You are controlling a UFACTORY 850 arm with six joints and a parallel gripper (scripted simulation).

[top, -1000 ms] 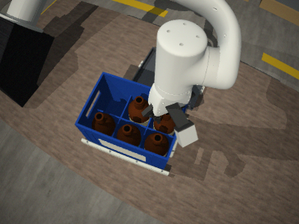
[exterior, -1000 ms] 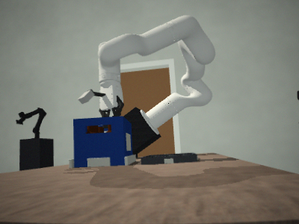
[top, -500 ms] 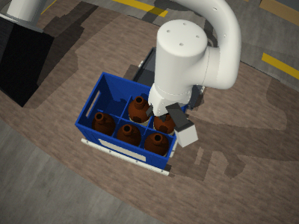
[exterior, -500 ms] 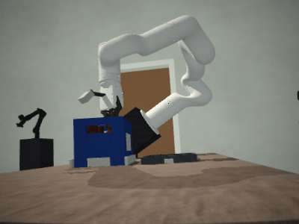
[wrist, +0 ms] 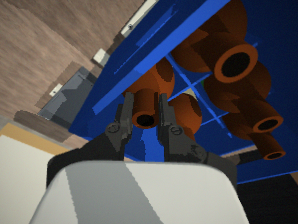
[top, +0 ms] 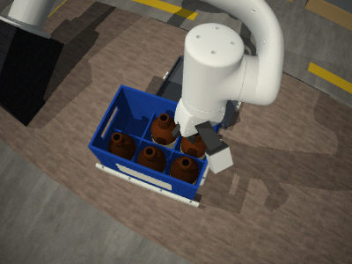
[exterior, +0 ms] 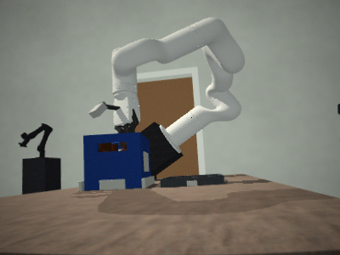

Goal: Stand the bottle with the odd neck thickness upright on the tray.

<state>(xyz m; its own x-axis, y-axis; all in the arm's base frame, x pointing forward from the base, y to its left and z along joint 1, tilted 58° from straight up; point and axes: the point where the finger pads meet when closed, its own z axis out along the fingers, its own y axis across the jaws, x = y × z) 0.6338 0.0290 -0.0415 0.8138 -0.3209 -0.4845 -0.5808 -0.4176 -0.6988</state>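
Now: the blue crate 8 cm behind my hand, 5 cm to the right of it and 7 cm below it. Round my hand: dark grey tray: 8 cm behind, 21 cm to the left, 15 cm below.
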